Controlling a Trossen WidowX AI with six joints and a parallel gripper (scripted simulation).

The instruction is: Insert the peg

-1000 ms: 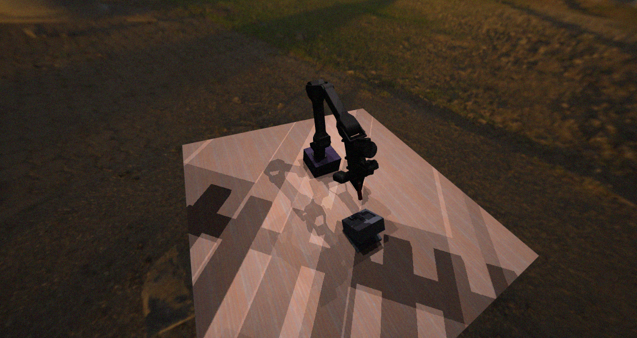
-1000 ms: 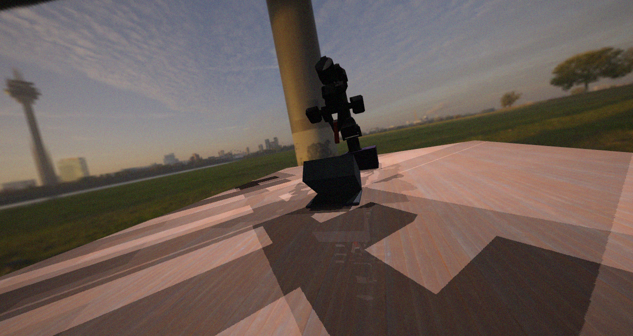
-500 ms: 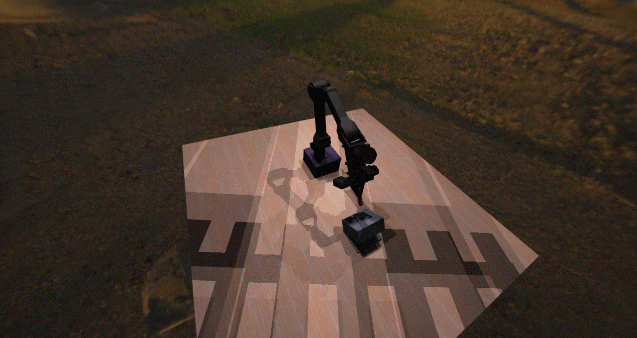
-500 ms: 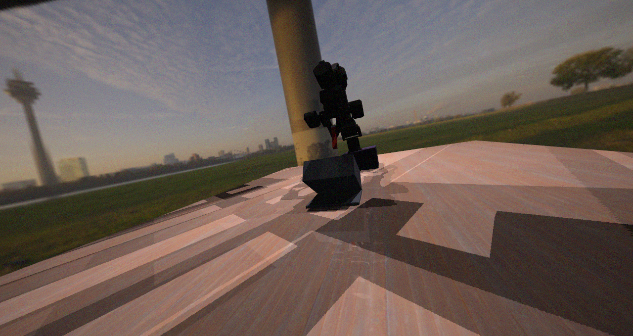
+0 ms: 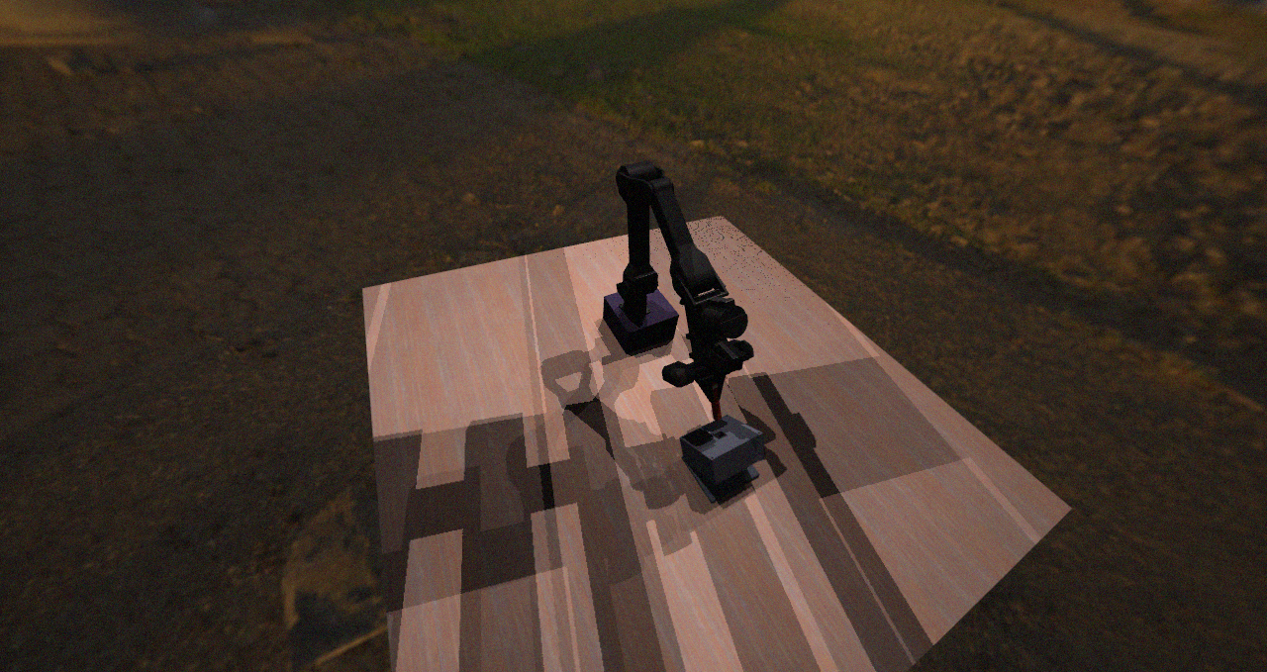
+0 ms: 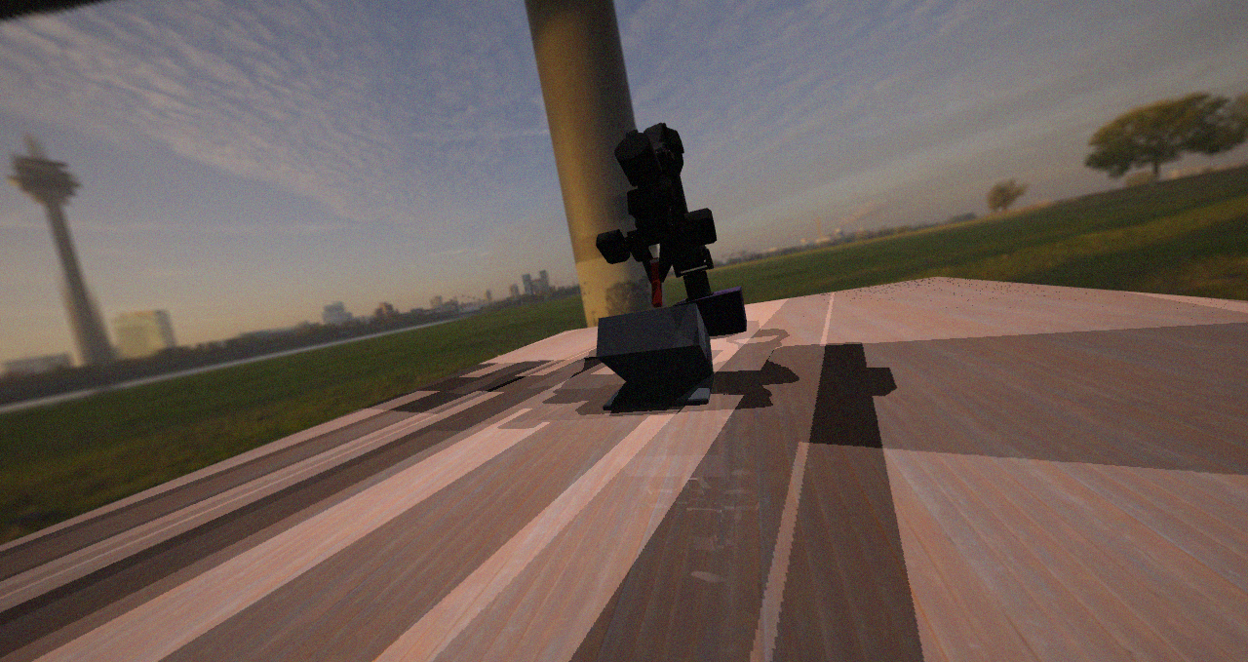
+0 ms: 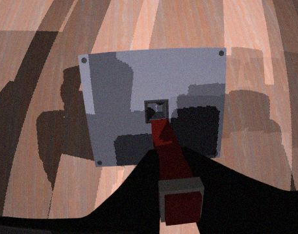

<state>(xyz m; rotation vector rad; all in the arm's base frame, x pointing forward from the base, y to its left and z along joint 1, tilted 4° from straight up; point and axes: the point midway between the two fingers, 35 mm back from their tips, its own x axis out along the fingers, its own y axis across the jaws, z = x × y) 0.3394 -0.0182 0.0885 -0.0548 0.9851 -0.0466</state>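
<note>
Now: gripper tip 9 cm above the sloped grey panel block and 6 cm short of it. Also, from my gripper tip: peg (1 cm behind, 1 cm above).
</note>
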